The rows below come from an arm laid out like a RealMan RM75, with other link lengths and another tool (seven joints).
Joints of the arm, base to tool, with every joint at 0 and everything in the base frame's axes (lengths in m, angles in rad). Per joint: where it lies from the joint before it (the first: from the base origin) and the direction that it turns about. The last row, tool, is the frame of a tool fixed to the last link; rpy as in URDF.
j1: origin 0 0 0.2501 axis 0 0 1
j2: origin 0 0 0 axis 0 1 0
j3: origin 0 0 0.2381 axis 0 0 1
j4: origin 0 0 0 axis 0 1 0
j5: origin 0 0 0.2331 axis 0 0 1
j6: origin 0 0 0 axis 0 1 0
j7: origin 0 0 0.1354 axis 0 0 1
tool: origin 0.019 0.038 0.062 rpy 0 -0.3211 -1.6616
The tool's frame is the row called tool.
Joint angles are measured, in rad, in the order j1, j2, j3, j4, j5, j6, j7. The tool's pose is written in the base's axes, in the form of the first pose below.
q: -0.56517, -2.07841, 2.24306, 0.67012, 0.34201, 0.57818, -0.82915
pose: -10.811, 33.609, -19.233, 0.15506, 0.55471, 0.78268, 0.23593
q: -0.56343, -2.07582, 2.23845, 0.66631, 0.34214, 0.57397, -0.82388
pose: -11.175, 33.831, -19.125, 0.14888, 0.55444, 0.78371, 0.23715
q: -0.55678, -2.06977, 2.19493, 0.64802, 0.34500, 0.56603, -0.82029
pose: -12.337, 35.185, -18.228, 0.13037, 0.54212, 0.79057, 0.25320
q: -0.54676, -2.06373, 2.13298, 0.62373, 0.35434, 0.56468, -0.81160
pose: -13.813, 36.736, -16.966, 0.10887, 0.52792, 0.79643, 0.27414
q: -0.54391, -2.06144, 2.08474, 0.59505, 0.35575, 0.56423, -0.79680
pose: -15.120, 37.886, -16.037, 0.09001, 0.51681, 0.80069, 0.28931
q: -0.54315, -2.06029, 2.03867, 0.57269, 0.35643, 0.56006, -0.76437
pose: -16.200, 38.900, -15.207, 0.06905, 0.51350, 0.80009, 0.30234
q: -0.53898, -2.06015, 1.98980, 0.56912, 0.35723, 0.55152, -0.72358
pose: -16.777, 39.896, -14.284, 0.04993, 0.51408, 0.79501, 0.31810
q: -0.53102, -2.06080, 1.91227, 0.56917, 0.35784, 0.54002, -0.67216
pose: -17.540, 41.374, -12.711, 0.02454, 0.50934, 0.78824, 0.34446
